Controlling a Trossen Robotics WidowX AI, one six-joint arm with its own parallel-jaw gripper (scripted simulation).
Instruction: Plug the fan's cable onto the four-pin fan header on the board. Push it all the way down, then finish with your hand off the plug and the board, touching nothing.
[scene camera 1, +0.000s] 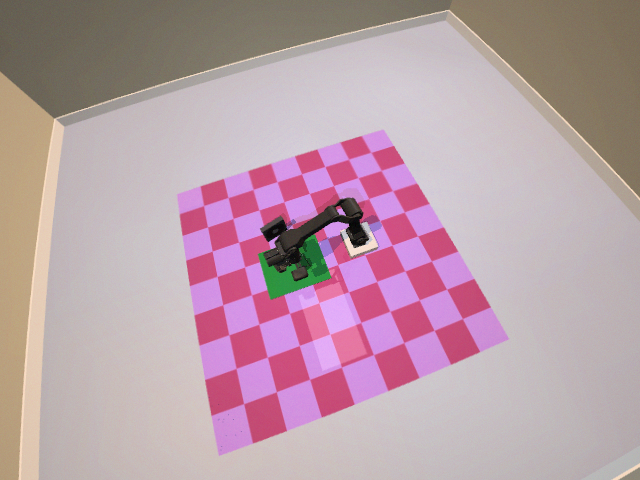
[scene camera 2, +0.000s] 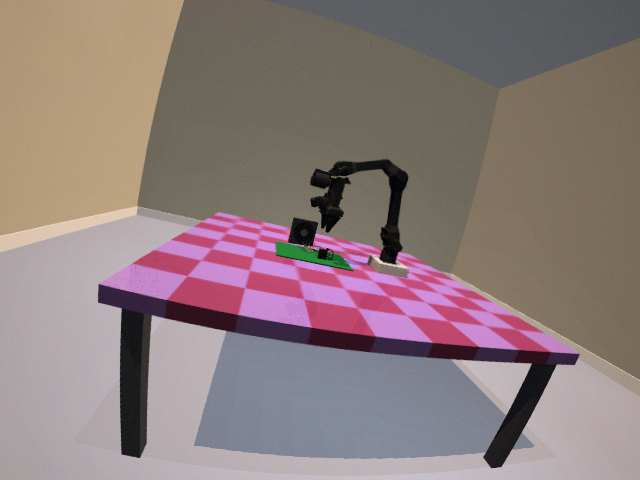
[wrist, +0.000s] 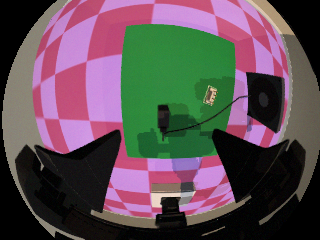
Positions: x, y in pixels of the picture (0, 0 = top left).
Labels:
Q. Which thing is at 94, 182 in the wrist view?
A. My gripper.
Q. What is my gripper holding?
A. Nothing.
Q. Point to my gripper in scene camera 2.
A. At 324, 230

